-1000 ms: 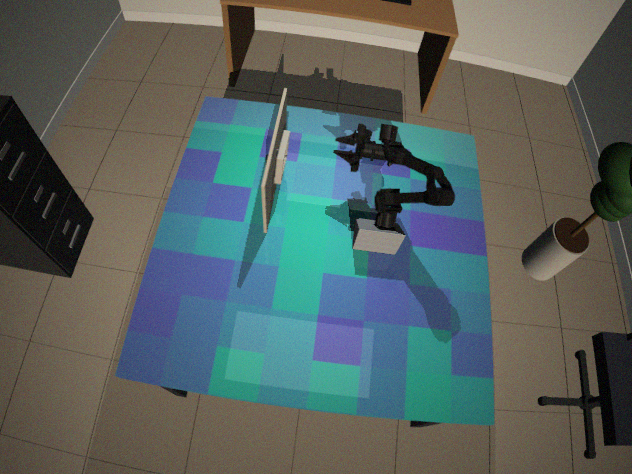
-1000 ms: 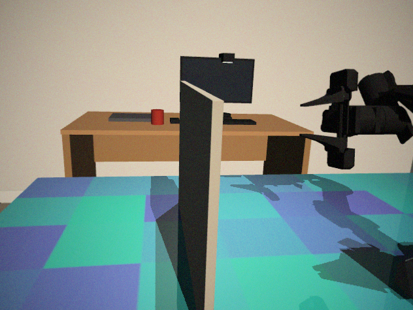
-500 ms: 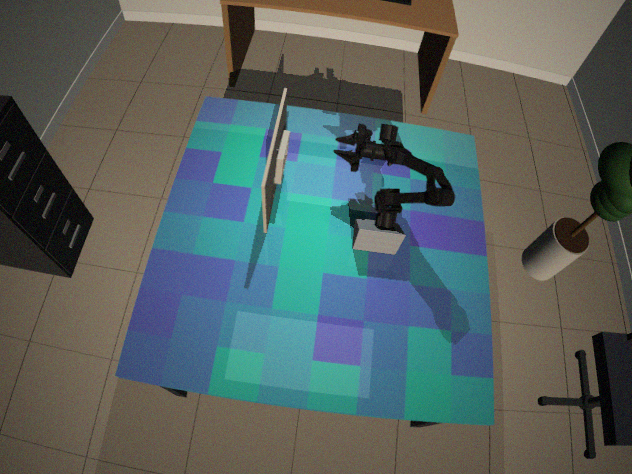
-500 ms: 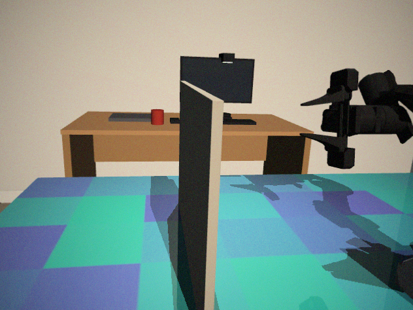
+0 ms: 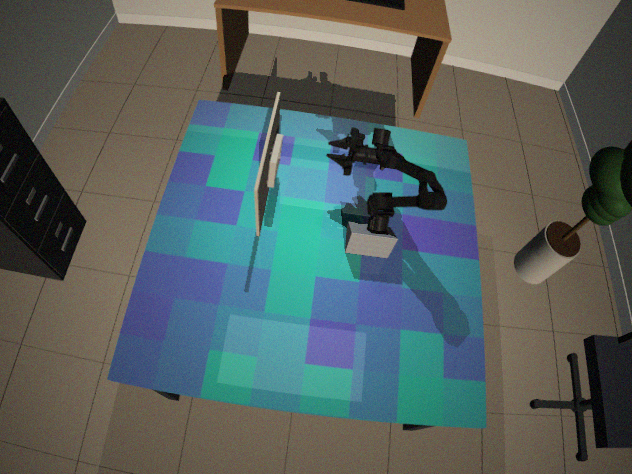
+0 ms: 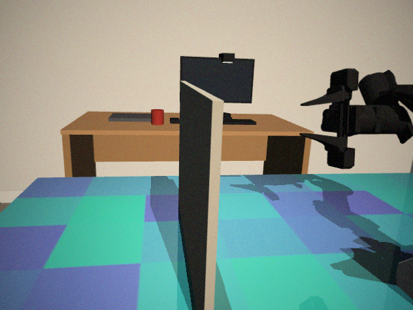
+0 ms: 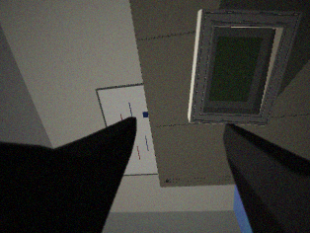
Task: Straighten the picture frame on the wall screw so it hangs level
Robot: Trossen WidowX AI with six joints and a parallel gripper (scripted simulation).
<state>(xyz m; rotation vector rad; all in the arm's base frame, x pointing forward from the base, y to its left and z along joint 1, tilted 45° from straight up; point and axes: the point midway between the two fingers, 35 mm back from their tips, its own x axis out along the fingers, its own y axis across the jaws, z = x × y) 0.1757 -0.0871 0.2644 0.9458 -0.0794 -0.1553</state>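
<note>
Now: gripper tip 190 mm short of the picture frame, 90 mm above it and 10 mm to the left of it. From my gripper tip the other things lie so: wall panel 210 mm ahead, 100 mm below.
</note>
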